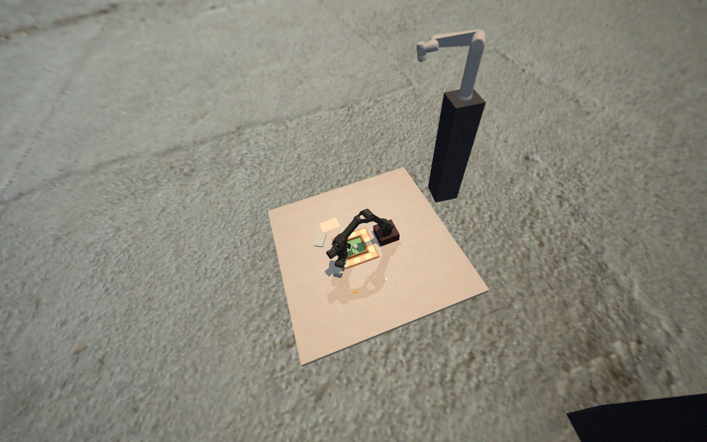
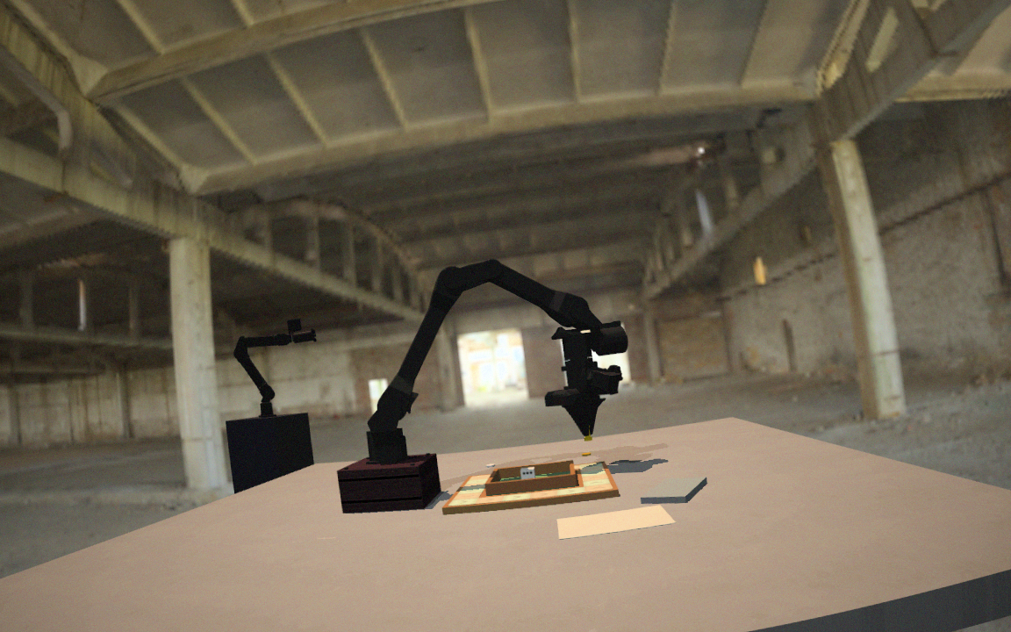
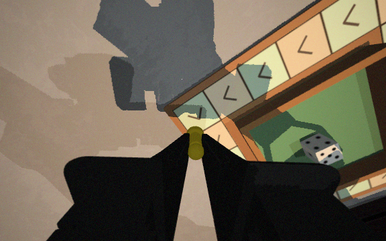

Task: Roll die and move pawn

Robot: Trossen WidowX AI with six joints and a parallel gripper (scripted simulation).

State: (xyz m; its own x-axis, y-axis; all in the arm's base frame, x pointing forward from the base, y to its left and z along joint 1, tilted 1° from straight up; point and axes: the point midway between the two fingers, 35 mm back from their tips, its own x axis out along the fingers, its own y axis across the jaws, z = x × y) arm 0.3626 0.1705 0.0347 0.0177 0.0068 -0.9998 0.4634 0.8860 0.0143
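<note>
Right now the white die is 13 cm to the right of my gripper tip, 11 cm behind it and 5 cm below it. Also, from my gripper tip: yellow pawn (1 cm above); small orange disc (22 cm to the left, 7 cm below, 3 cm behind); green tray (13 cm to the right, 10 cm behind, 7 cm below).
</note>
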